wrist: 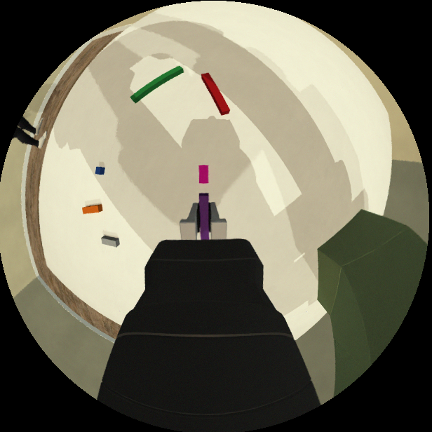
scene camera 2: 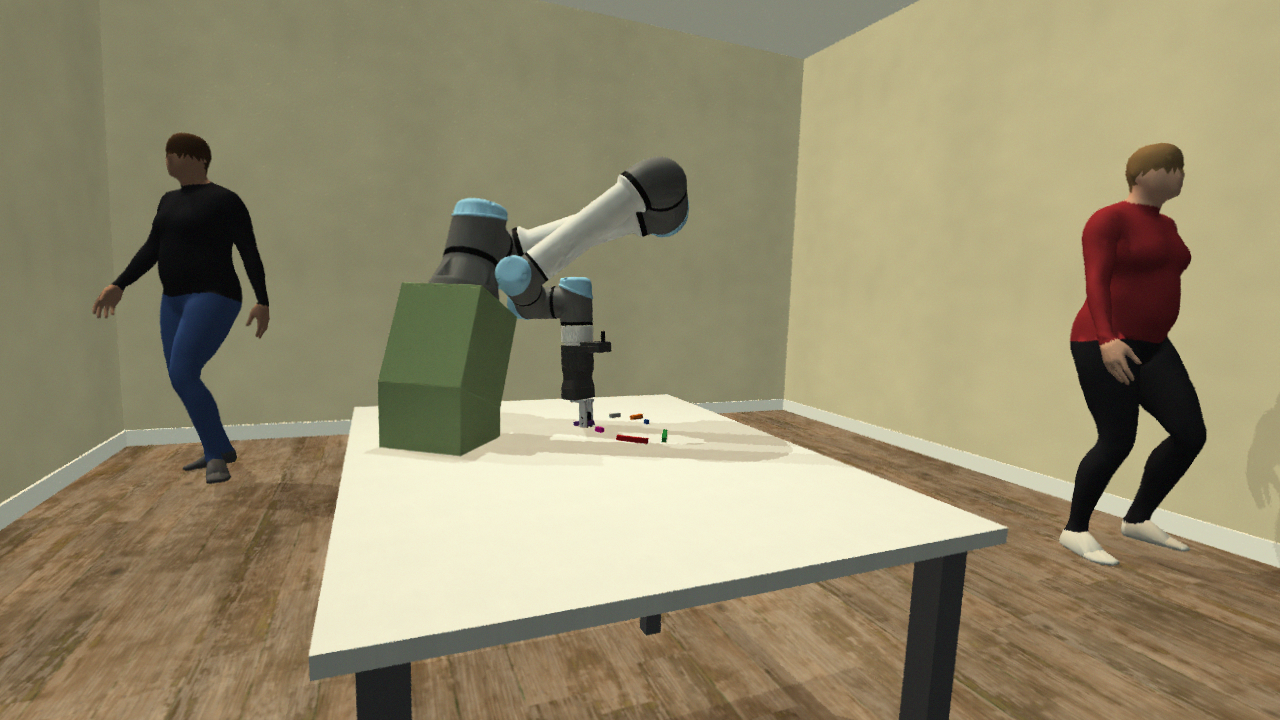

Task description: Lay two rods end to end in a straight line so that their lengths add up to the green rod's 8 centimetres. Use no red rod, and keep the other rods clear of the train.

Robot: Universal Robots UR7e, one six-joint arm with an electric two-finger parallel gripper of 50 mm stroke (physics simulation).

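Where they show: gripper, fingertip midpoint: (scene camera 2: 586,426); arm's base, origin of the base link: (scene camera 2: 462,300).
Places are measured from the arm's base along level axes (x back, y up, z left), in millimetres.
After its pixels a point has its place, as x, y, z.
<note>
My gripper (scene camera 2: 585,424) {-279, -287, -9} (wrist: 204,211) is shut on a purple rod (wrist: 204,210), low over or at the table; whether the rod touches the table I cannot tell. A short magenta rod (scene camera 2: 599,428) {-299, -283, -50} (wrist: 203,174) lies just beyond the purple rod's far end, roughly in line with it, with a small gap between them in the wrist view. The green rod (scene camera 2: 664,435) {-419, -281, -149} (wrist: 157,84) lies farther off, at upper left in the wrist view. A red rod (scene camera 2: 631,438) {-342, -283, -151} (wrist: 215,94) lies to the right of the green rod there. The purple rod's near end is hidden by the gripper body.
A blue rod (scene camera 2: 646,421) {-434, -284, 6} (wrist: 100,170), an orange rod (scene camera 2: 636,416) {-428, -283, 63} (wrist: 92,208) and a grey rod (scene camera 2: 614,415) {-379, -285, 92} (wrist: 110,241) lie apart at the left in the wrist view. The green robot pedestal (scene camera 2: 438,367) {53, -125, -145} (wrist: 380,280) stands on the table (scene camera 2: 626,519) {-192, -291, -569}. Two people stand beyond the table.
</note>
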